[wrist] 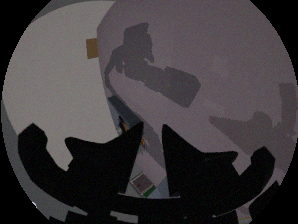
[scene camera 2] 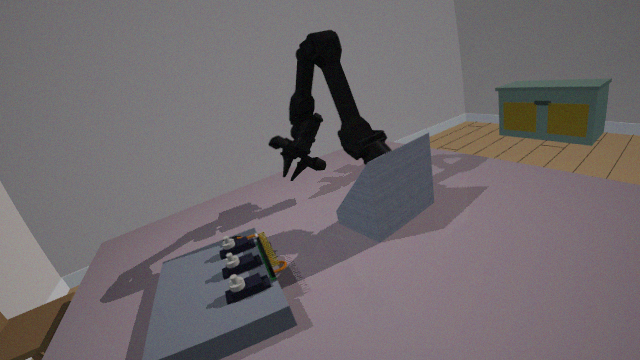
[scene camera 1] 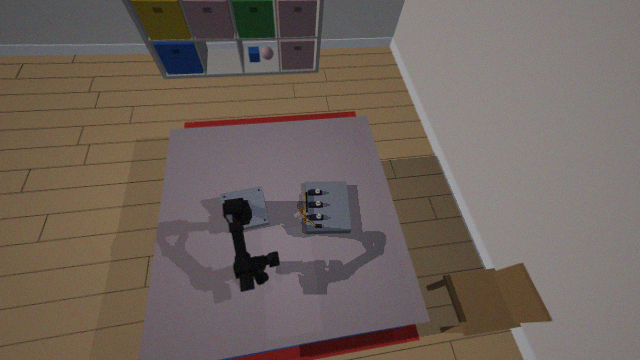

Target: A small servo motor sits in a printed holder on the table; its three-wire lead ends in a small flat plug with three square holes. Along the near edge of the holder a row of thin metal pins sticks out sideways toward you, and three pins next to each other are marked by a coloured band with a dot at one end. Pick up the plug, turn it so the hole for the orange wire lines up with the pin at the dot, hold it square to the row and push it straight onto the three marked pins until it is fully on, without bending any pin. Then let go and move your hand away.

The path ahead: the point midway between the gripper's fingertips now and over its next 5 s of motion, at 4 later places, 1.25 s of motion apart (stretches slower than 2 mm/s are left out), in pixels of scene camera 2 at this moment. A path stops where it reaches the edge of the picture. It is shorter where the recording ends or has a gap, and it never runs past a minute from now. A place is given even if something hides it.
My gripper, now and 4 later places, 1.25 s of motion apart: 287, 179; 240, 180; 191, 130; 213, 214; 232, 239
